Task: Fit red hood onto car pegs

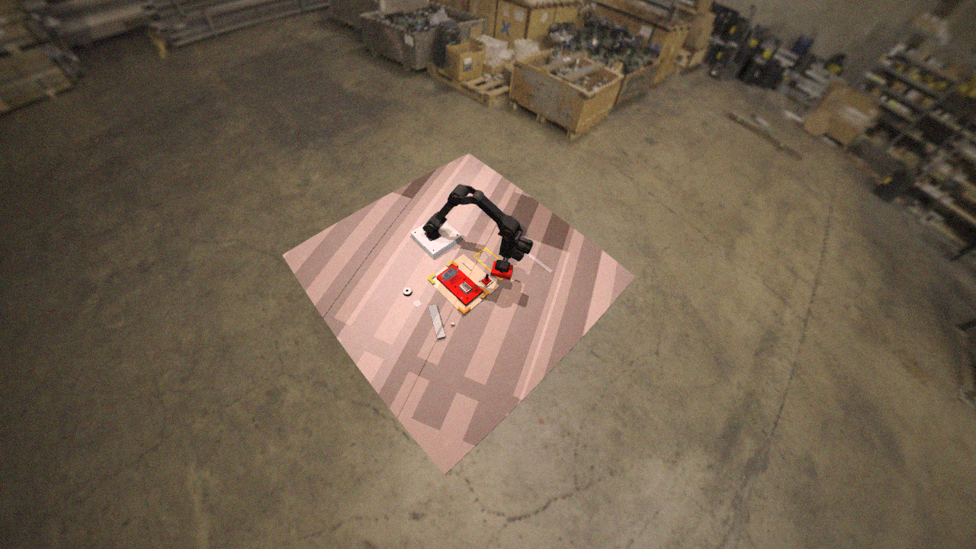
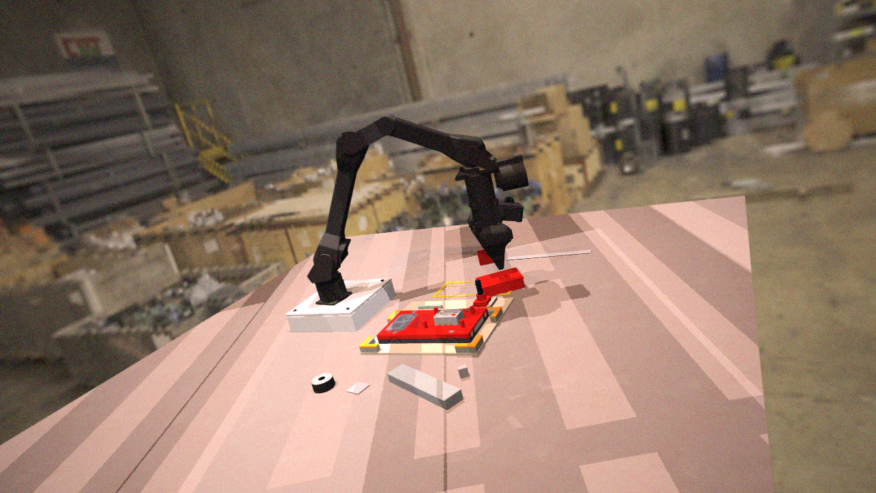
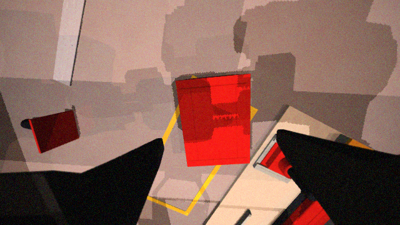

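Right now my gripper tip is 40 mm above the red hood. Also, from my gripper tip: grey engine block: 210 mm to the right, 30 mm below.
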